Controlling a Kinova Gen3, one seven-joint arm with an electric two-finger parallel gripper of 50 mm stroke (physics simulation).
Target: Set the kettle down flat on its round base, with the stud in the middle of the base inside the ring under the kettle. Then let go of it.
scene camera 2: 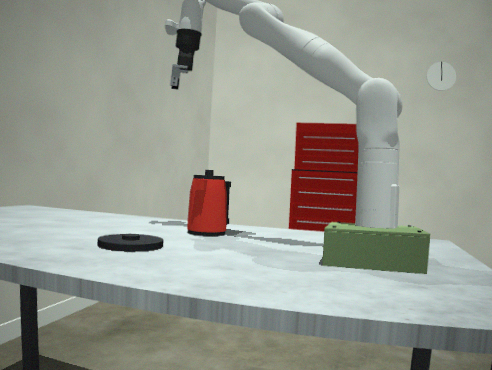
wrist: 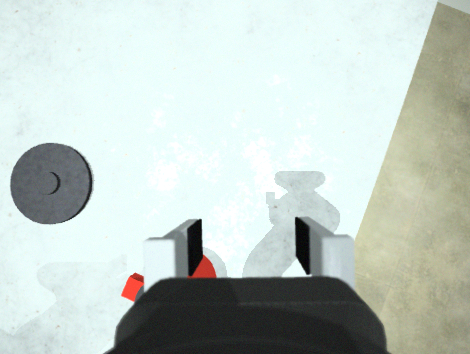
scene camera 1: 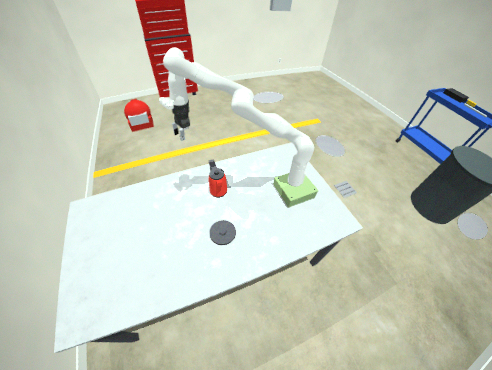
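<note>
The red kettle point(scene camera 1: 218, 185) point(scene camera 2: 207, 206) stands upright on the table, apart from the base, with a black lid and a black handle point(scene camera 1: 212, 164) point(scene camera 2: 228, 200). In the wrist view, parts of the kettle point(wrist: 205, 268) show at the lower edge, partly hidden by the gripper. The round dark base point(scene camera 1: 215, 238) point(scene camera 2: 110, 243) point(wrist: 30, 200) lies flat on the table, with a small stud point(scene camera 1: 223, 231) point(scene camera 2: 131, 236) point(wrist: 51, 183) in its middle. The ring under the kettle is hidden. My gripper point(scene camera 1: 179, 134) point(scene camera 2: 174, 88) point(wrist: 248, 237) is open and empty, high above the kettle's level, pointing down.
The table point(scene camera 1: 120, 250) point(scene camera 2: 250, 280) carries the arm's green mounting block point(scene camera 1: 296, 192) point(scene camera 2: 376, 251) on the kettle's other side from the gripper in scene camera 1. A red cabinet point(scene camera 1: 167, 55) point(scene camera 2: 324, 200), a blue cart point(scene camera 1: 430, 145) and a dark barrel point(scene camera 1: 450, 185) stand off the table.
</note>
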